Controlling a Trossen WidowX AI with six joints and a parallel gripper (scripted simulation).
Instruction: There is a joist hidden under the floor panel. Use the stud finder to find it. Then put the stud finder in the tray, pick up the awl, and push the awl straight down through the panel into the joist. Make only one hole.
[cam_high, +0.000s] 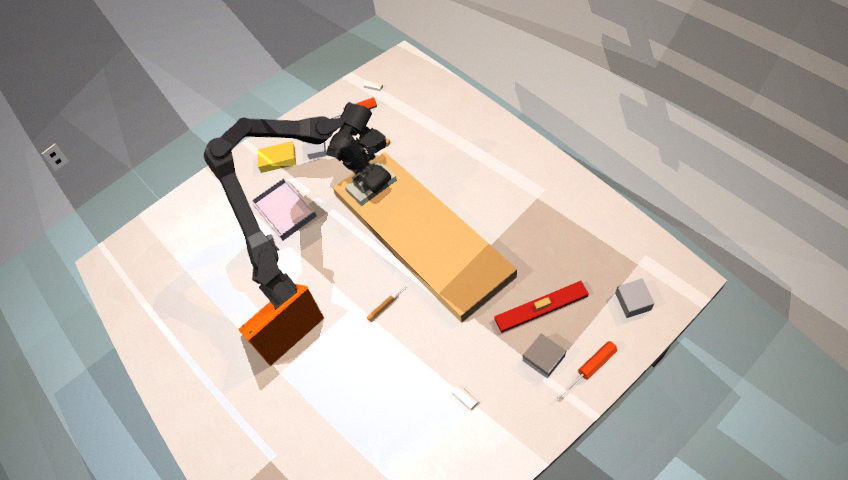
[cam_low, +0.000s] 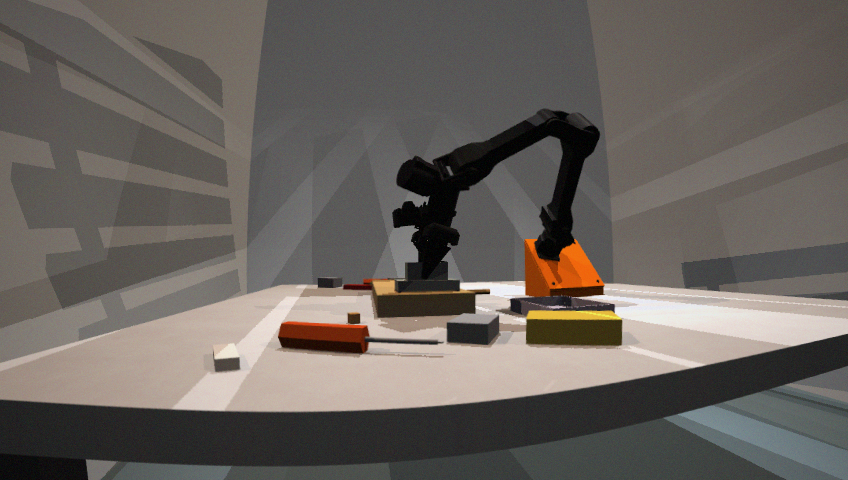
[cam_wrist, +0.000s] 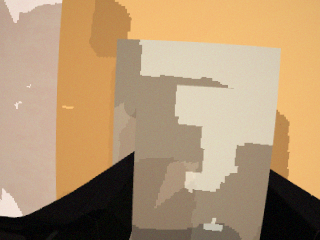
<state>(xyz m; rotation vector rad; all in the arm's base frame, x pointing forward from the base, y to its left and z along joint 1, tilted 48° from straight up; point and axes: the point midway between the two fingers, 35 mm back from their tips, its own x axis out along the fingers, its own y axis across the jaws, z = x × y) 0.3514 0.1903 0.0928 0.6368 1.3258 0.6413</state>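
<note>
My gripper tip is 23 cm past the tray, 13 cm to the right of it and 5 cm above it. Also, from my gripper tip: stud finder 2 cm behind, 2 cm above; then yellow block 31 cm to the left, 15 cm behind, 5 cm below; then awl 29 cm to the right, 16 cm behind, 6 cm below.
</note>
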